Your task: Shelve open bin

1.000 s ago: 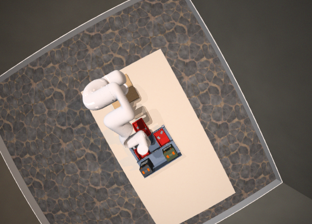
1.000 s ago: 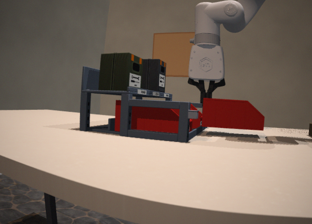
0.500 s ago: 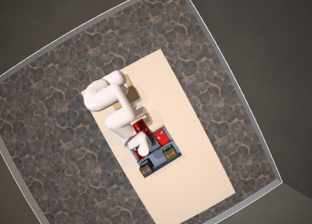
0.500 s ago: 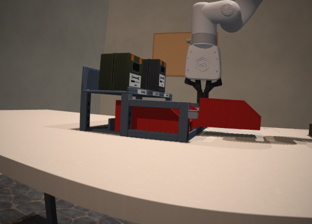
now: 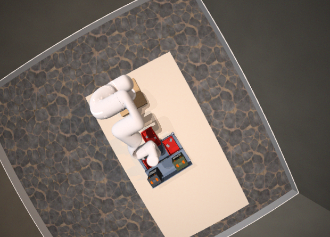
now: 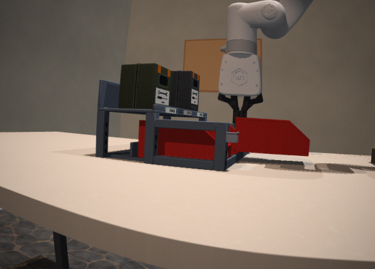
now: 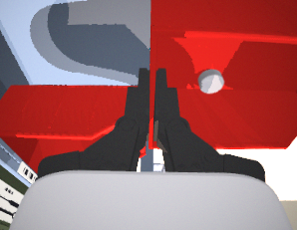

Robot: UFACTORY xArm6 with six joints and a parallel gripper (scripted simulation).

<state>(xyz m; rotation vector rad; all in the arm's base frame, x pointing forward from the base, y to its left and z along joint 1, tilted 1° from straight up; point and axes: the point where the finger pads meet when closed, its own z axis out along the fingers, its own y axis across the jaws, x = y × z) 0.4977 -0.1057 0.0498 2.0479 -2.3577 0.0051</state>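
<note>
The shelf is 13 cm ahead of my hand, 9 cm below it and 2 cm to the right of it. From my hand the other things lie so: black box (17 cm ahead, 14 cm to the right, 7 cm above); then green box (20 cm ahead, 9 cm to the left, 5 cm above).
</note>
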